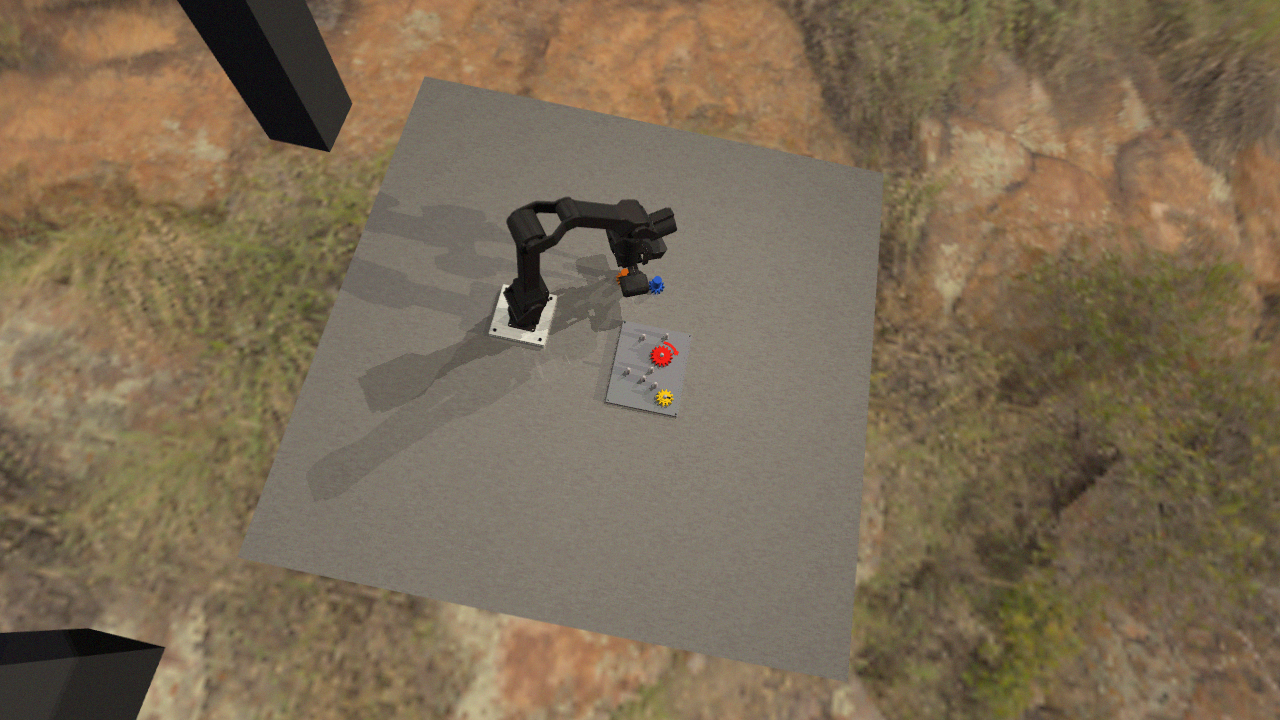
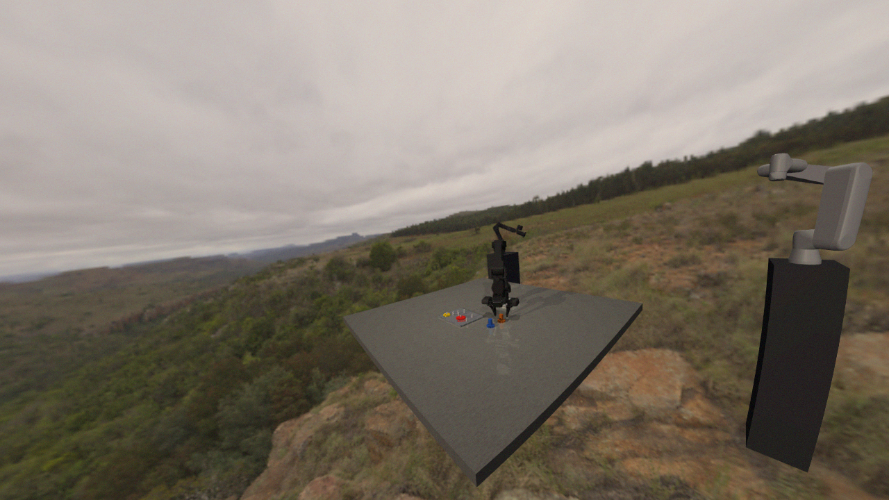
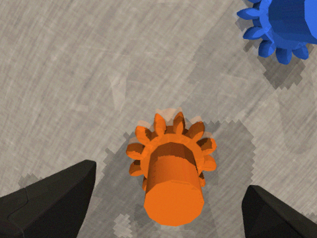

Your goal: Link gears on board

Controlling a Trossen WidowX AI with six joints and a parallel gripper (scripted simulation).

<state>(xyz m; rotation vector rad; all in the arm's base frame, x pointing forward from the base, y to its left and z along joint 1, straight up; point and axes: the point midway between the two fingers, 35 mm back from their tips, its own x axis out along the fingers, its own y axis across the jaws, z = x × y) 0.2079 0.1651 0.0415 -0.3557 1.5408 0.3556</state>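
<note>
My gripper tip is 11 cm short of the grey board, 21 cm to the left of it and 2 cm above it. From my gripper tip the other things lie so: blue gear (8 cm ahead, 1 cm below); red arrow (15 cm ahead, 16 cm to the right, 2 cm below); orange gear (1 cm below).
</note>
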